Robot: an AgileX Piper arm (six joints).
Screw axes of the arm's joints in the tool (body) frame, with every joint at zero. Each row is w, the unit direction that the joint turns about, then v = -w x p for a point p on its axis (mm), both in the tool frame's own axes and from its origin. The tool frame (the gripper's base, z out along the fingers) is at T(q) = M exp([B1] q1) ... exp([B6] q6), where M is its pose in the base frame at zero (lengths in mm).
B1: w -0.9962 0 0.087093 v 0 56.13 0
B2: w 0 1 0 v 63.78 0 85.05
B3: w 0 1 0 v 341.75 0 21.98
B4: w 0 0 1 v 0 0 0
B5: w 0 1 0 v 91 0 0
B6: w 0 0 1 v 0 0 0
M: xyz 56.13 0 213.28 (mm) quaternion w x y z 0.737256 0 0.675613 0
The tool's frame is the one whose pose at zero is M.
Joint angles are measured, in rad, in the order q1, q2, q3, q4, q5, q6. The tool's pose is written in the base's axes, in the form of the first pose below.
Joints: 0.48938, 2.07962, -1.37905, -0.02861, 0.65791, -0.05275
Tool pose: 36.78, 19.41, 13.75, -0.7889, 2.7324, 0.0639
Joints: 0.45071, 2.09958, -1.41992, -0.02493, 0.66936, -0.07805
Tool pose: 38.21, 18.33, 13.89, -0.7640, 2.7291, 0.0560
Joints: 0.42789, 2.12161, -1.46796, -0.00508, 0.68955, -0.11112
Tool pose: 39.34, 17.91, 14.09, -0.7580, 2.7260, 0.0654
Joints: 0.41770, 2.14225, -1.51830, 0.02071, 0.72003, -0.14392
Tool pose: 40.17, 17.97, 14.38, -0.7665, 2.7258, 0.0838
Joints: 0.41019, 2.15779, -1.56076, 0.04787, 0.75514, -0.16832
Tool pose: 40.74, 18.04, 14.68, -0.7696, 2.7345, 0.1067
